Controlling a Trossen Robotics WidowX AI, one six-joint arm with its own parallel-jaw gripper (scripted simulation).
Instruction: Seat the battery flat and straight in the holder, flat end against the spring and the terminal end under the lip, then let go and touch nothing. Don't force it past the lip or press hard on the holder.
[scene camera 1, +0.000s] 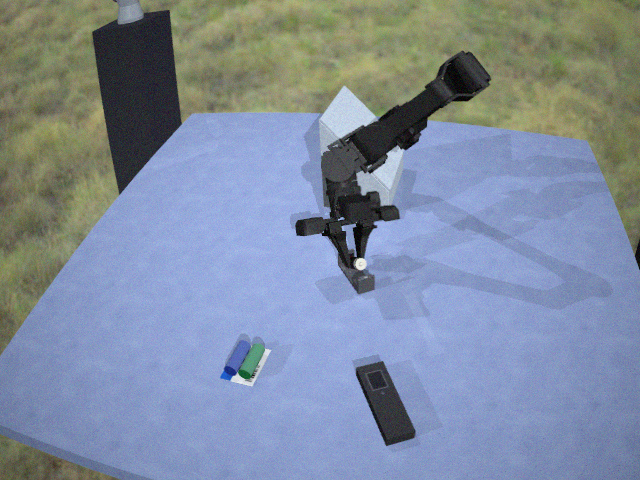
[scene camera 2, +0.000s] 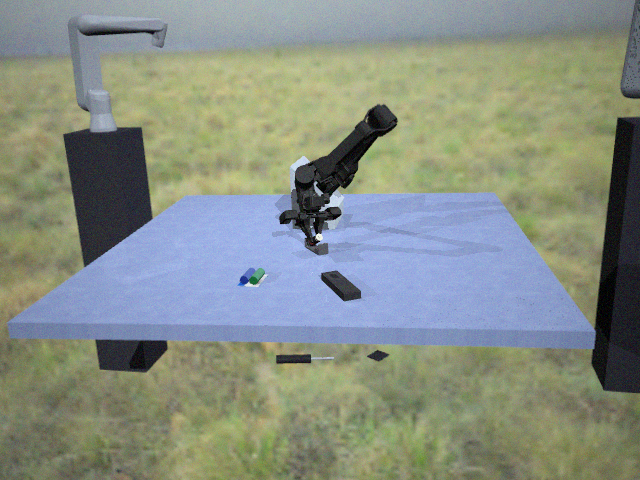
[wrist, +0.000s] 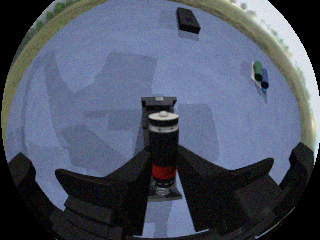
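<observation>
Scene camera 1 shows my gripper (scene camera 1: 355, 266) and a black remote-like slab (scene camera 1: 392, 420). In scene camera 2, my gripper (scene camera 2: 315, 242) is visible. The wrist view shows a battery (wrist: 163, 131) as well as my gripper (wrist: 163, 149).
</observation>
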